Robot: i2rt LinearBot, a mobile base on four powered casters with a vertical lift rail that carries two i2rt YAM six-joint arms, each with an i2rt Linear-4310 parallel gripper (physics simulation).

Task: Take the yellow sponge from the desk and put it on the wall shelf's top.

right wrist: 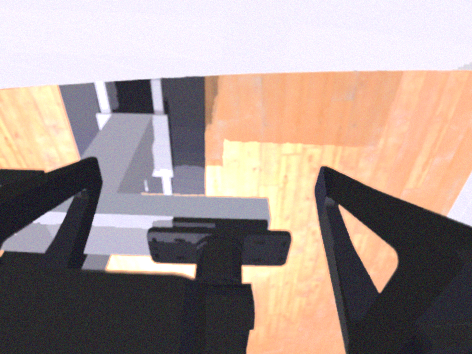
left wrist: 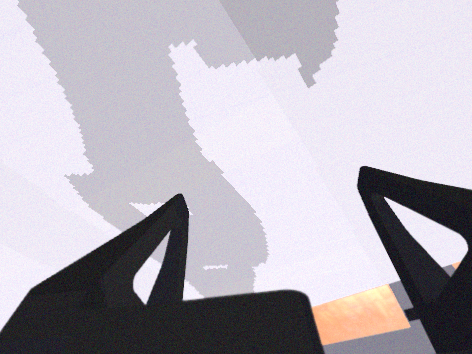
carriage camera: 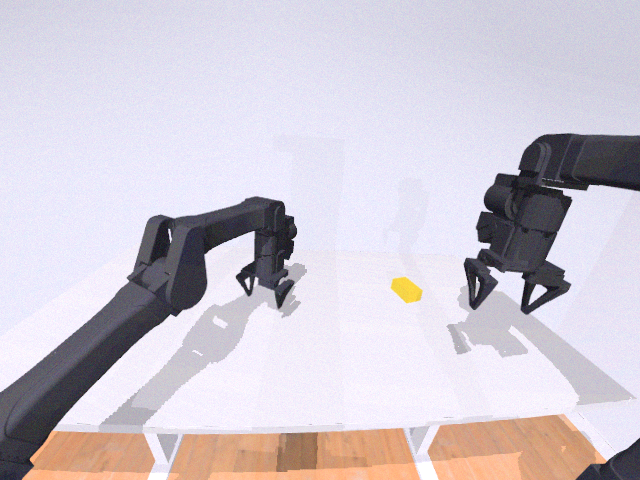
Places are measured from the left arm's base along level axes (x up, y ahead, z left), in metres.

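Where they show: left gripper, between the fingertips: (left wrist: 269,189) (carriage camera: 264,301); right gripper, between the fingertips: (right wrist: 210,173) (carriage camera: 498,310); right arm's base, origin of its link: (right wrist: 219,245).
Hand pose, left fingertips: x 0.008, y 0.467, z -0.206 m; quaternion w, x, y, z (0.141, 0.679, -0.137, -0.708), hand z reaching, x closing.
After its pixels a point has its place.
The yellow sponge (carriage camera: 406,289) @[x -0.017, y 0.616, z -0.649 m] lies on the white desk (carriage camera: 310,382) @[x -0.059, y 0.287, z -0.343 m], right of the middle in the carriage camera. My left gripper (carriage camera: 264,301) @[x 0.008, y 0.467, z -0.206 m] (left wrist: 269,189) @[x 0.008, y 0.467, z -0.206 m] is open and empty above the desk, to the left of the sponge. My right gripper (carriage camera: 500,311) @[x 0.177, y 0.266, z -0.658 m] (right wrist: 210,173) @[x 0.177, y 0.266, z -0.658 m] is open and empty above the desk's right part, to the right of the sponge. The sponge does not show in either wrist view. The wall shelf does not show in the views.
The desk's near edge runs across the lower part of the carriage camera, with white legs and wooden floor (carriage camera: 361,454) @[x -1.009, y 0.598, z -0.646 m] (right wrist: 300,210) @[x -1.009, y -0.905, z -1.130 m] below it. A pale wall (carriage camera: 320,77) @[x 0.646, y 0.993, z -0.302 m] stands behind the desk. The grey robot base (right wrist: 225,207) shows in the right wrist view.
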